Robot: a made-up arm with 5 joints. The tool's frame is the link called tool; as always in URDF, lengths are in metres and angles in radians. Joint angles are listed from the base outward. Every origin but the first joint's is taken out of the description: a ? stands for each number. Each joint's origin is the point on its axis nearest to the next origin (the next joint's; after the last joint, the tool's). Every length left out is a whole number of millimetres.
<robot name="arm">
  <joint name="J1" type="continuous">
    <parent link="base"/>
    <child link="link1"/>
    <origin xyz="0 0 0.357" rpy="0 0 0"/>
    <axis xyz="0 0 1"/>
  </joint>
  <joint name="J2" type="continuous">
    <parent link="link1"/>
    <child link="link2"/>
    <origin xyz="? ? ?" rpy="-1.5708 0 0"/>
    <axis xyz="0 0 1"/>
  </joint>
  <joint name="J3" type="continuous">
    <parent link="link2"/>
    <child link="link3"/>
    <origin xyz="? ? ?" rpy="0 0 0"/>
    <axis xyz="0 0 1"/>
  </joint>
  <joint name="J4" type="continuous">
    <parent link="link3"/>
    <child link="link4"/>
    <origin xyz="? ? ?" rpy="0 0 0"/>
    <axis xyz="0 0 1"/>
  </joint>
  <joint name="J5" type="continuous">
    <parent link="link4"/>
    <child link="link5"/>
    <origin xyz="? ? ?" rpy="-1.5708 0 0"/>
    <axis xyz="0 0 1"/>
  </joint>
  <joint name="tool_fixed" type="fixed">
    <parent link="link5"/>
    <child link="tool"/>
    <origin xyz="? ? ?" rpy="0 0 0"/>
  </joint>
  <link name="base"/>
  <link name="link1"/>
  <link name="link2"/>
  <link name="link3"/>
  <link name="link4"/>
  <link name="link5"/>
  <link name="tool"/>
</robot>
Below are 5 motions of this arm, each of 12 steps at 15 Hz.
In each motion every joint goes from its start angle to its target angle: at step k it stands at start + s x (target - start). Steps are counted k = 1, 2, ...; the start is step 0. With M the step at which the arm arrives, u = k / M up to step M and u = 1 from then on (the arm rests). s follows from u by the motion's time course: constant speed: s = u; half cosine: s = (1 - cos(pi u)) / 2; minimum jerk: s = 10 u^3 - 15 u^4 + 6 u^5.
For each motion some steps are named. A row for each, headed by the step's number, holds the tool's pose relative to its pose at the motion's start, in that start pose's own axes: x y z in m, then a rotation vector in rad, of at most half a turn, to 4 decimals.
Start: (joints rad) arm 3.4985 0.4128 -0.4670 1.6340 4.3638
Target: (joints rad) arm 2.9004 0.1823 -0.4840 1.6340 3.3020
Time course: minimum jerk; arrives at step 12
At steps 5, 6, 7, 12:
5: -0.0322 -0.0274 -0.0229 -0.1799 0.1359 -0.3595
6: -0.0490 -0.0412 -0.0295 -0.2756 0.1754 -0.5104
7: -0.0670 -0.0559 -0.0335 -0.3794 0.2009 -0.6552
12: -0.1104 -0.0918 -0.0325 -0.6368 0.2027 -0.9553

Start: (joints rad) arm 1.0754 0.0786 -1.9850 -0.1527 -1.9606
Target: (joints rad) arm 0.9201 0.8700 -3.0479 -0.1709 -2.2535
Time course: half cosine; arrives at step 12
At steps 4, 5, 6, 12:
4: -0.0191 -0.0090 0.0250 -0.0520 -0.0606 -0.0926
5: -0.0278 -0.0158 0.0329 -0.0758 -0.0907 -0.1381
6: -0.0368 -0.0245 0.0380 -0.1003 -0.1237 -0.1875
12: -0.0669 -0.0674 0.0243 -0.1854 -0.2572 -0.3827

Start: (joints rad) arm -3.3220 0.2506 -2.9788 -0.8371 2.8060
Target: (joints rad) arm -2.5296 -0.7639 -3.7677 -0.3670 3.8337
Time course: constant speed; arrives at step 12
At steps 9, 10, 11, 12:
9: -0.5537 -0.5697 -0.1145 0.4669 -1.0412 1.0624
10: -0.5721 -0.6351 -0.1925 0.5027 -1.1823 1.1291
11: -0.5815 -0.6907 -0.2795 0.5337 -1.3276 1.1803
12: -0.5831 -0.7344 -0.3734 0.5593 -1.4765 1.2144

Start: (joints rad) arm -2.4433 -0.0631 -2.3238 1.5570 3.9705
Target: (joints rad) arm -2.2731 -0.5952 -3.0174 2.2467 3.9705
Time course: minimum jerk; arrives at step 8
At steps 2, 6, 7, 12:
2: 0.0171 -0.0097 -0.0734 -0.0499 -0.0277 -0.0115
6: 0.2364 -0.3052 -0.4859 -0.4449 -0.2244 -0.0739
7: 0.2654 -0.3549 -0.5070 -0.4896 -0.2446 -0.0778
12: 0.2707 -0.3642 -0.5102 -0.4978 -0.2482 -0.0785

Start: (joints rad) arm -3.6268 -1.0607 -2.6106 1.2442 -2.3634
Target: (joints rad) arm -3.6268 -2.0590 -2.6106 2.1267 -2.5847
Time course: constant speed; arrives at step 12
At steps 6, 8, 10, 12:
6: 0.0444 -0.0438 -0.3602 -0.0383 -0.0434 -0.1106
8: 0.0863 -0.0851 -0.4674 -0.0500 -0.0589 -0.1475
10: 0.1400 -0.1380 -0.5630 -0.0612 -0.0748 -0.1843
12: 0.2041 -0.2012 -0.6446 -0.0718 -0.0911 -0.2211

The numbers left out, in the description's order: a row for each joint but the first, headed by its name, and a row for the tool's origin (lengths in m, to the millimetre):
J2: 0 0 0
J3: 0.05 -0.267 0
J4: 0.102 0.45 0
J5: 0.089 0.113 0
tool: 0 0 0

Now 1 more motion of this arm.
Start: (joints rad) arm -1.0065 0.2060 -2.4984 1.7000 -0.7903
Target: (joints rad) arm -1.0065 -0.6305 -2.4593 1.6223 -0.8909
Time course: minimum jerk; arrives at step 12
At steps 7, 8, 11, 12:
7: -0.1413 -0.1427 -0.3562 -0.4194 0.3888 -0.0639
8: -0.1867 -0.1885 -0.4144 -0.5104 0.4667 -0.0763
11: -0.2626 -0.2651 -0.4874 -0.6488 0.5811 -0.0937
12: -0.2645 -0.2671 -0.4890 -0.6522 0.5839 -0.0941

